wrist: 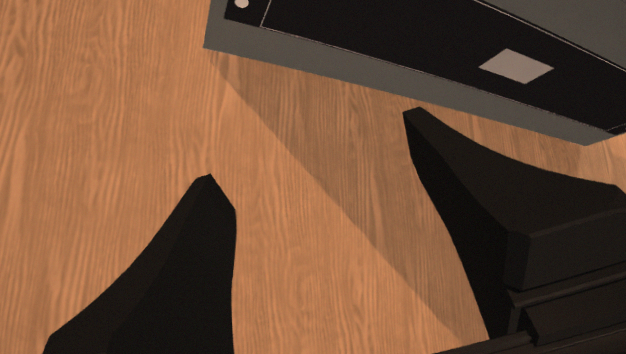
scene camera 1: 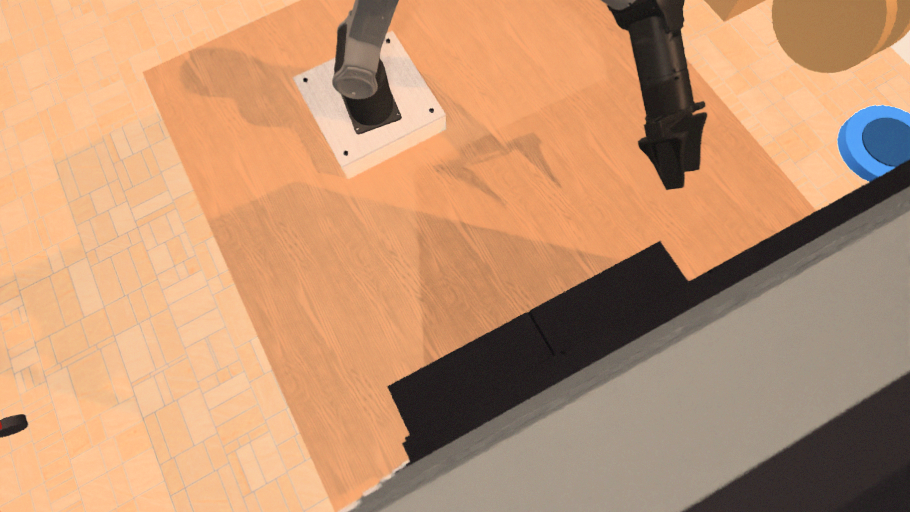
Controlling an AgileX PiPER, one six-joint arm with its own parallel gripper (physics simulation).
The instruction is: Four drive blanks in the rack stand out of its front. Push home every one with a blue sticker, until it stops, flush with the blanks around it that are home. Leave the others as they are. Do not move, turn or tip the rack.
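Observation:
The rack (scene camera 1: 719, 343) (wrist: 320, 70) shows as a large grey body at the lower right of the scene view and as a grey rim around dark faces at the upper right of the wrist view. Two black blocks (scene camera 1: 610, 302) (scene camera 1: 470, 388), side by side with a thin seam between them, stand out of its front. In the wrist view a black face carries a pale grey diamond-shaped sticker (wrist: 516, 66). No blue sticker shows. My gripper (scene camera 1: 683, 178) (wrist: 311, 164) is open and empty, in front of the rack and apart from it. Most of the rack's front is hidden.
The arm's white base plate (scene camera 1: 324, 101) is on the wooden table top (scene camera 1: 330, 267). A blue round object (scene camera 1: 852, 143) and a brown cylinder (scene camera 1: 827, 31) are at the upper right. A small black and red object (scene camera 1: 15, 424) is at the far left.

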